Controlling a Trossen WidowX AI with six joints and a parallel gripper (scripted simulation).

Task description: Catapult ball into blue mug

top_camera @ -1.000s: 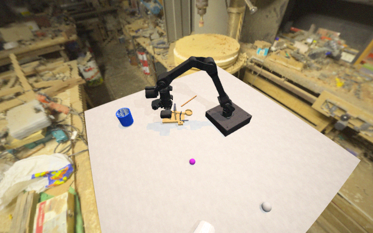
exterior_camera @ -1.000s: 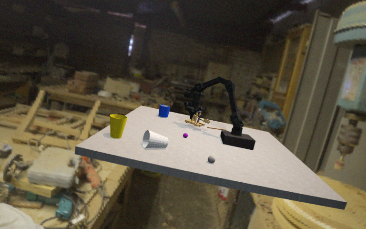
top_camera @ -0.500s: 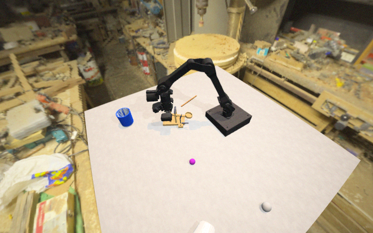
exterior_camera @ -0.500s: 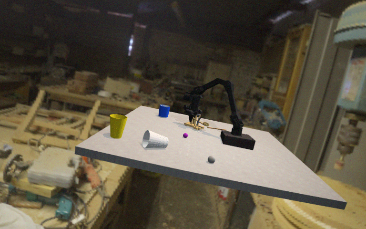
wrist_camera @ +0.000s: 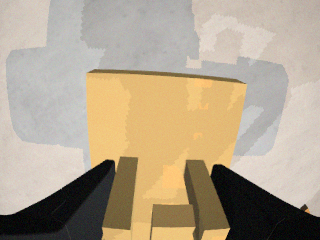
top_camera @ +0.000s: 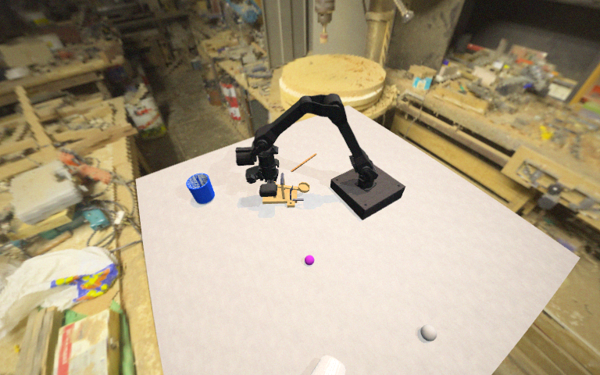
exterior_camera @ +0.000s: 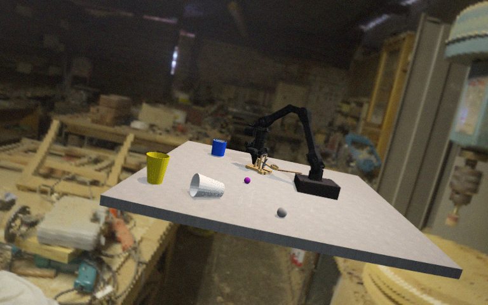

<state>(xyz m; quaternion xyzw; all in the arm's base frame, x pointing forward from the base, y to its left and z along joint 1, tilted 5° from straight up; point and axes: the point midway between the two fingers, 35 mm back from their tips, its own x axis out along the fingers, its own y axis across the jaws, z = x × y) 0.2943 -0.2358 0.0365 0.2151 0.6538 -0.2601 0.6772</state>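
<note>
Right now the magenta ball is 32 cm to the left of my gripper tip, 8 cm ahead of it and 2 cm below it. Round my gripper tip: blue mug: 22 cm ahead, 19 cm to the right; thin orange stick: 24 cm behind, 8 cm to the right, 3 cm below; wooden catapult: 6 cm to the left, 4 cm behind, 2 cm above.
</note>
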